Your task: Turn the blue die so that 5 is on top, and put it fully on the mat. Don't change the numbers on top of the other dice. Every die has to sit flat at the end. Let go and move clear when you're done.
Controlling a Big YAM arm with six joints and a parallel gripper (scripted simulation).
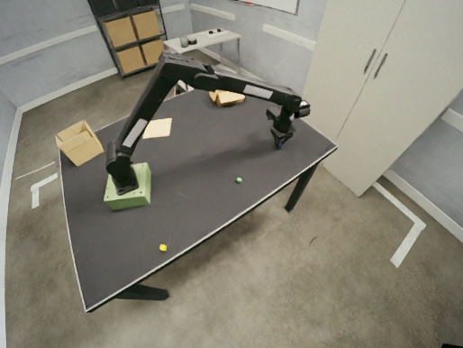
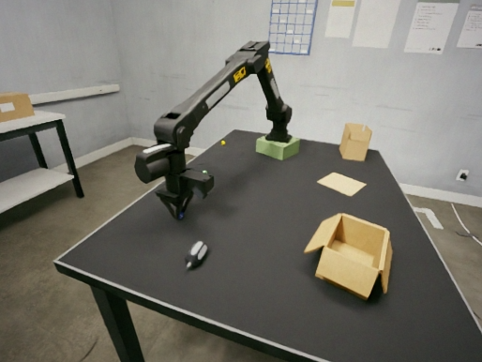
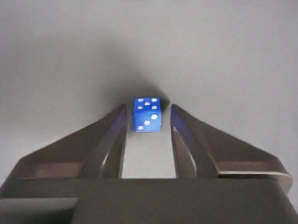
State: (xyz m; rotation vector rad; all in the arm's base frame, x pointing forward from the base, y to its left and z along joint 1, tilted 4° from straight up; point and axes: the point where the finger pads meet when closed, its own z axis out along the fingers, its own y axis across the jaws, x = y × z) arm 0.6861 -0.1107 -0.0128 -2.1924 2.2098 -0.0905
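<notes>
My hand is 1 cm above the blue die. The rest, counted from my hand: grey-white object (13 cm to the left, 12 cm ahead); green die (28 cm behind, 8 cm to the right, 1 cm below); tan mat (47 cm behind, 44 cm to the left, 1 cm below).
</notes>
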